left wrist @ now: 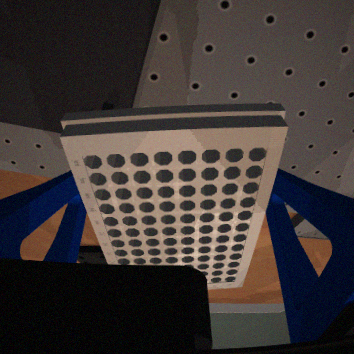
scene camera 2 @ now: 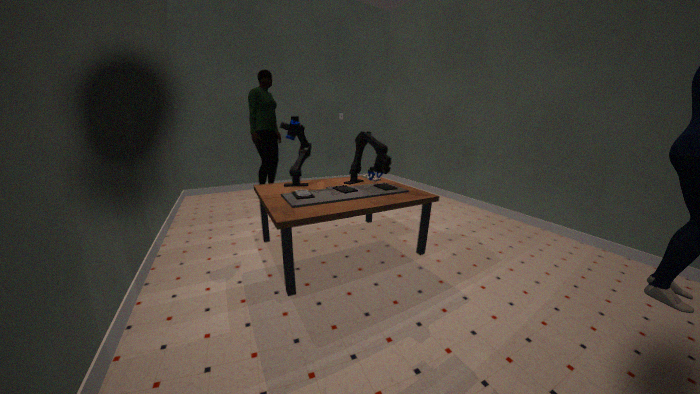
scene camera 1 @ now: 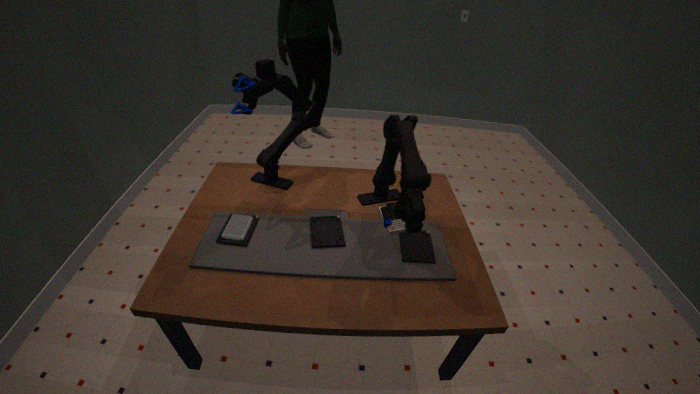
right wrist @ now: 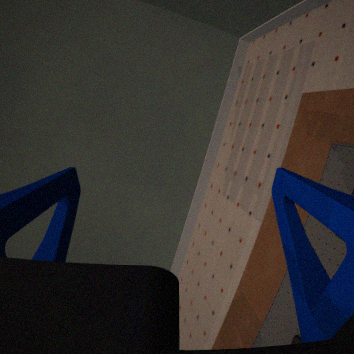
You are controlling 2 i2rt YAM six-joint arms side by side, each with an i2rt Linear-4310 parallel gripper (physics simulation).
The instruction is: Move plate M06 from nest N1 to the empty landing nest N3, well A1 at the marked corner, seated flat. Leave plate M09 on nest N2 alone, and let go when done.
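Observation:
My left gripper (scene camera 1: 393, 221) (scene camera 2: 375, 176) (left wrist: 175, 176) is shut on a pale 96-well plate, M06 (scene camera 1: 397, 226) (left wrist: 175, 200), held by its two long sides above the back edge of the board. The dark nest at the right (scene camera 1: 417, 248) (scene camera 2: 385, 186) (left wrist: 70, 60) is empty and lies in front of the plate, toward the upper left in the left wrist view. The middle dark nest (scene camera 1: 327, 232) (scene camera 2: 345, 189) is empty. Another pale plate, M09 (scene camera 1: 238, 226) (scene camera 2: 302, 193), sits on the left nest (scene camera 1: 222, 241). Nest labels and the A1 mark are unreadable. My right gripper (scene camera 1: 243, 96) (scene camera 2: 292, 130) (right wrist: 175, 178) is open, raised and empty.
The grey perforated board (scene camera 1: 370, 262) (left wrist: 250, 37) carries the three nests on the wooden table (scene camera 1: 300, 305) (scene camera 2: 350, 208). Both arm bases stand behind it. A person in green (scene camera 1: 307, 55) (scene camera 2: 263, 115) stands behind the table; another in dark blue (scene camera 2: 687, 165) stands at the far right.

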